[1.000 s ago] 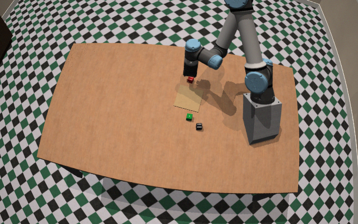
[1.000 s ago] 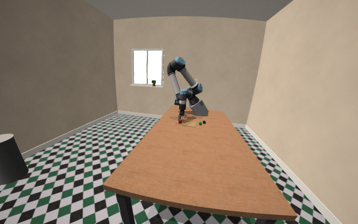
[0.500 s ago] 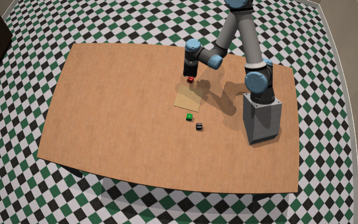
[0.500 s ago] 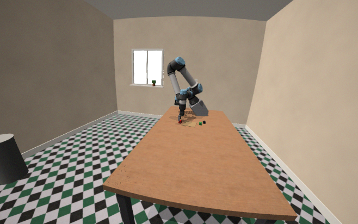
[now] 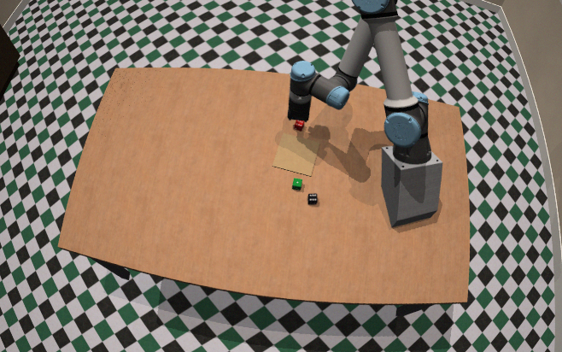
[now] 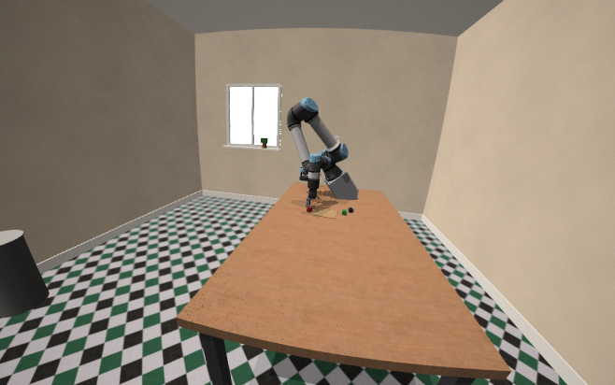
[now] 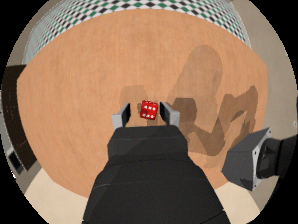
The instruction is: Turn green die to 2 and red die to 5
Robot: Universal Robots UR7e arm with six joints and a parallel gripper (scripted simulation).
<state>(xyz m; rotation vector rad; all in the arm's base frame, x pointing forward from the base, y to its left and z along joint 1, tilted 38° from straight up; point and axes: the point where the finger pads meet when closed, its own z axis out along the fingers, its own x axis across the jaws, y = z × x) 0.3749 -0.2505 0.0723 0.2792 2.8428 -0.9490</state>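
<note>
Now: the red die 40 mm below my hand and 10 mm to the left of it. Also, from my hand: green die 250 mm to the left, 40 mm below, 30 mm ahead; then black die 310 mm to the left, 40 mm below, 20 mm behind; then tan mat 120 mm to the left, 60 mm below, 20 mm ahead.
</note>
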